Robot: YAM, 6 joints.
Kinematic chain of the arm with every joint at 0, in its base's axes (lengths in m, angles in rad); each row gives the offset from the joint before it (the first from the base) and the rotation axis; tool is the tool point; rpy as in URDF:
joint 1: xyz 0 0 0.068 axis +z
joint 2: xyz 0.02 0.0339 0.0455 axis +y
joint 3: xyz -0.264 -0.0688 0 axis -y
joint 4: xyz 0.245 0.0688 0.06 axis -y
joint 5: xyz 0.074 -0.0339 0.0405 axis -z
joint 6: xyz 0.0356 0 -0.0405 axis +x
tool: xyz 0 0 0 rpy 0 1.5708 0
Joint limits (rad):
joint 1: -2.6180..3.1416
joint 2: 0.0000..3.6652
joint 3: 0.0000..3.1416
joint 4: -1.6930..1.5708
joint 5: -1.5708..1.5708
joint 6: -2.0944..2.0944
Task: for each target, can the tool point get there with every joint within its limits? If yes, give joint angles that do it. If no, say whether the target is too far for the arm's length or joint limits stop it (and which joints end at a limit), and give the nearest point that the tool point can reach.
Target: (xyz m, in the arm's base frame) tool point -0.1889 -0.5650 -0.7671
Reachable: no: too far | nearest point -0.1271 -0.3802 -0.3468 | short by 0.463 m
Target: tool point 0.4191 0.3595 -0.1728
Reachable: yes | joints 0.6882 3.3526 2.4742 0.0312 -0.3272 -1.3229
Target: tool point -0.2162 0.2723 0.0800
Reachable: yes | joints 2.2278 1.9750 0.9641 -0.1565 -0.1364 0.0031
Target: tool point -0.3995 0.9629 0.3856
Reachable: no: too far | nearest point -0.2394 0.5771 0.2744 | short by 0.432 m
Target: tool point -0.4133 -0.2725 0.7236
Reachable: no: too far | nearest point -0.3377 -0.2227 0.6073 | short by 0.147 m
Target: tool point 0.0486 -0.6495 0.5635
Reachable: no: too far | nearest point 0.0395 -0.5281 0.4768 | short by 0.149 m
